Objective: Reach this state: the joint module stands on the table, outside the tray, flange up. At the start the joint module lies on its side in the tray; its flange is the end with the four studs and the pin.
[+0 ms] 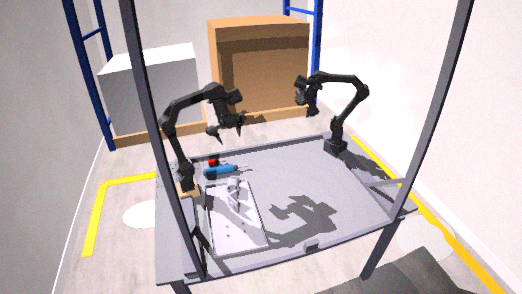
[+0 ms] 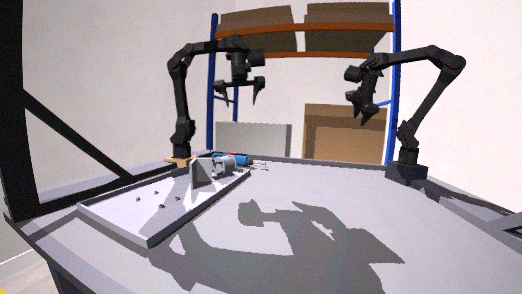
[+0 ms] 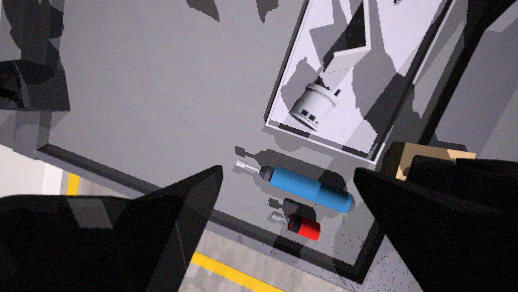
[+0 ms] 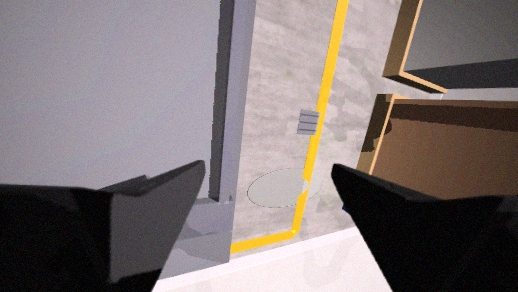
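Where they show: left gripper, between the fingertips: (image 1: 231,140) (image 2: 240,105) (image 3: 286,172); right gripper, between the fingertips: (image 1: 302,111) (image 2: 357,121) (image 4: 269,167); left arm's base, origin of its link: (image 1: 187,187) (image 2: 181,156) (image 3: 430,176); right arm's base, origin of its link: (image 1: 336,141) (image 2: 407,163) (image 3: 8,84).
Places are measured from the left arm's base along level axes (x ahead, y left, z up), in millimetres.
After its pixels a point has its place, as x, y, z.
Observation:
The grey-white joint module (image 1: 233,185) {206, -112, 30} (image 2: 226,165) {231, -109, 11} (image 3: 314,106) {214, -82, 33} lies on its side near one end of the tray (image 1: 222,242) {62, -357, -28} (image 2: 120,212) {104, -392, -28} (image 3: 345,132) {138, -51, -27}. Its studded end faces a grey upright angled plate (image 2: 201,173) {175, -171, -3} (image 3: 352,55) {175, -165, 34} in the tray. My left gripper (image 1: 229,139) {247, -8, 205} (image 2: 241,104) {247, -8, 205} (image 3: 286,172) {247, -8, 205} is open and empty, high above the back left of the table, pointing down. My right gripper (image 1: 306,109) {730, 142, 176} (image 2: 360,119) {730, 142, 176} (image 4: 269,167) {730, 142, 176} is open and empty, high near the back right, far from the module.
A blue tool (image 1: 220,170) {191, 53, 1} (image 2: 231,158) (image 3: 310,188) {188, 63, 8} and a smaller red one (image 1: 213,162) {177, 140, -4} (image 3: 305,227) {180, 146, 1} lie on the table behind the tray. Several small nuts lie in the tray's front part. Frame posts stand at the table's sides. A small grey block (image 1: 311,245) {357, -550, 21} sits at the front edge.

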